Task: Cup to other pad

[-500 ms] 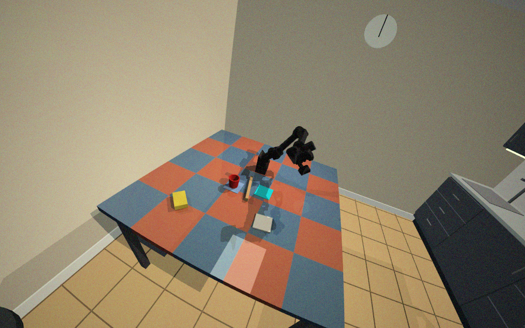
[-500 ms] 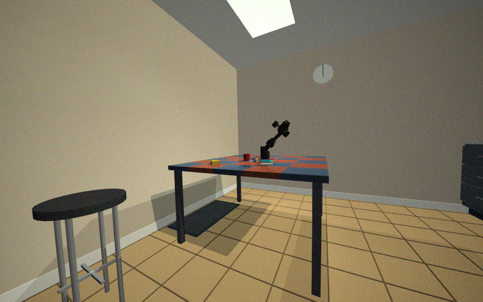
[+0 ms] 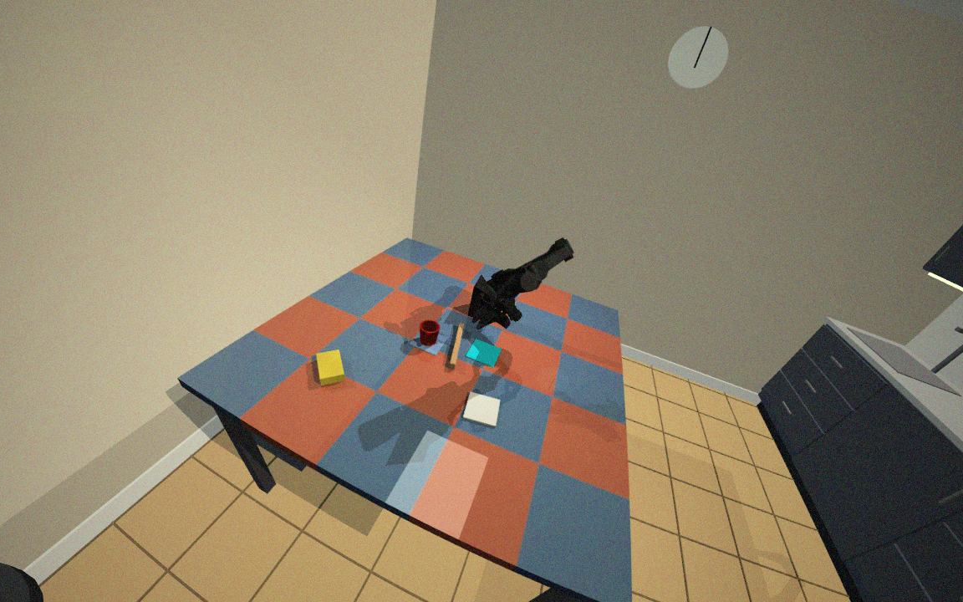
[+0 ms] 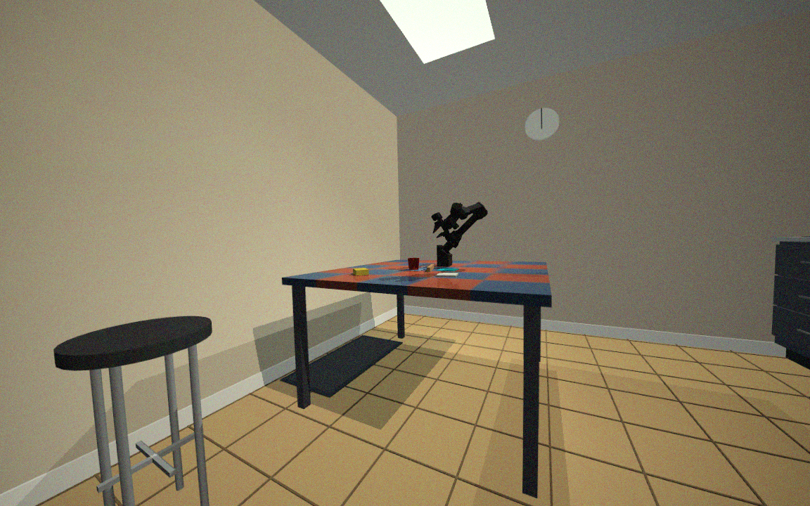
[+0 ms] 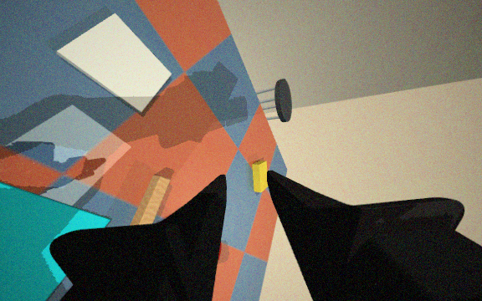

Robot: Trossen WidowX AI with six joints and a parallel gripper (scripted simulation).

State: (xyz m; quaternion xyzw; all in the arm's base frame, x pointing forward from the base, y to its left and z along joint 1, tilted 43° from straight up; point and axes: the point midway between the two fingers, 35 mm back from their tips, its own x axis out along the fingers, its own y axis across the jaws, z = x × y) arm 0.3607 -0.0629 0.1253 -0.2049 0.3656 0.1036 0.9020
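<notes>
Now: gripper tip 17 cm to the left of the red cup, 17 cm above it and 10 cm past it. Round my gripper tip: white tile 21 cm below, 12 cm ahead, 9 cm to the left; wooden bar 21 cm below, 12 cm behind, 6 cm to the right; cyan pad 22 cm below, 13 cm behind, 5 cm to the left.
</notes>
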